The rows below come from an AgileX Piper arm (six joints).
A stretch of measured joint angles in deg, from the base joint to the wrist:
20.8 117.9 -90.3 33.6 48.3 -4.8
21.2 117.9 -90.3 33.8 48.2 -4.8
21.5 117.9 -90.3 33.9 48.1 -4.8
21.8 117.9 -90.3 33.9 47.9 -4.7
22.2 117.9 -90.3 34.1 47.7 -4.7
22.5 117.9 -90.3 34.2 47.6 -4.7
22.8 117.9 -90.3 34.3 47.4 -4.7
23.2 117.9 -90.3 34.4 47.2 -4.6
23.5 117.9 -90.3 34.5 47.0 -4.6
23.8 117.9 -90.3 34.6 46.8 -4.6
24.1 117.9 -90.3 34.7 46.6 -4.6
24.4 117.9 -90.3 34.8 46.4 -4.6
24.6 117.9 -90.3 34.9 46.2 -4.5
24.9 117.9 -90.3 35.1 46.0 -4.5
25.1 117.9 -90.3 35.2 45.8 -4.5
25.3 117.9 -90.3 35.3 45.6 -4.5
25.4 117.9 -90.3 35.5 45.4 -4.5
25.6 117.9 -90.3 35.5 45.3 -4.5
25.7 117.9 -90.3 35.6 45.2 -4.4
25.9 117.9 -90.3 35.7 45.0 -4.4
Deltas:
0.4 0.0 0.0 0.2 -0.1 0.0
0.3 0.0 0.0 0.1 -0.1 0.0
0.3 0.0 0.0 0.0 -0.2 0.1
0.4 0.0 0.0 0.2 -0.2 0.0
0.3 0.0 0.0 0.1 -0.1 0.0
0.3 0.0 0.0 0.1 -0.2 0.0
0.4 0.0 0.0 0.1 -0.2 0.1
0.3 0.0 0.0 0.1 -0.2 0.0
0.3 0.0 0.0 0.1 -0.2 0.0
0.3 0.0 0.0 0.1 -0.2 0.0
0.3 0.0 0.0 0.1 -0.2 0.0
0.2 0.0 0.0 0.1 -0.2 0.1
0.3 0.0 0.0 0.2 -0.2 0.0
0.2 0.0 0.0 0.1 -0.2 0.0
0.2 0.0 0.0 0.1 -0.2 0.0
0.1 0.0 0.0 0.2 -0.2 0.0
0.2 0.0 0.0 0.0 -0.1 0.0
0.1 0.0 0.0 0.1 -0.1 0.1
0.2 0.0 0.0 0.1 -0.2 0.0

